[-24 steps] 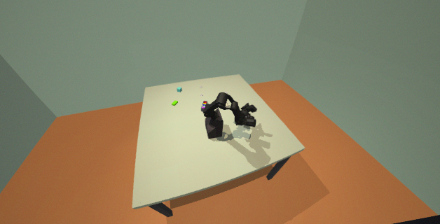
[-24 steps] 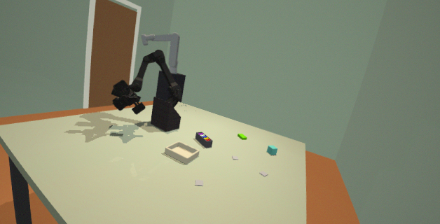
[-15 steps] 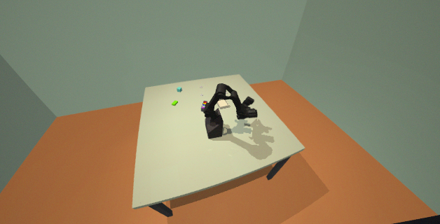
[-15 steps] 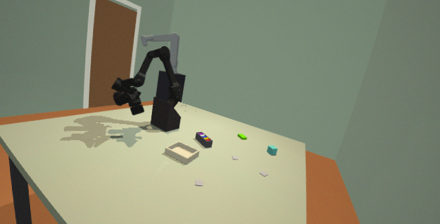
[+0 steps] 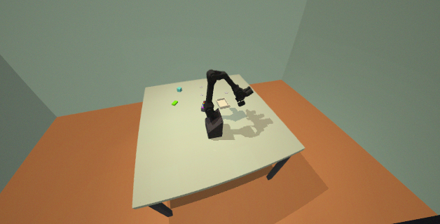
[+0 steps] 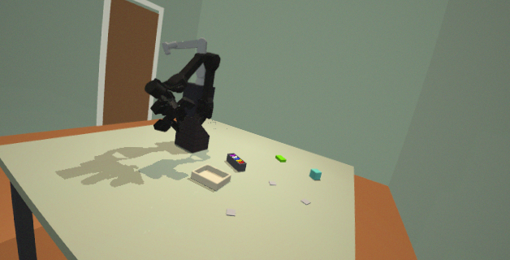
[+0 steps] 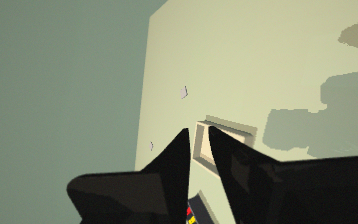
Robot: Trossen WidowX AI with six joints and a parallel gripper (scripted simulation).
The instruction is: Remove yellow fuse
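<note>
Right now the yellow fuse is 290 mm to the left of my gripper tip, 170 mm below it and 100 mm ahead of it. From my gripper tip the other things lie so: cream tray: 190 mm below, 110 mm ahead, 100 mm to the left.
</note>
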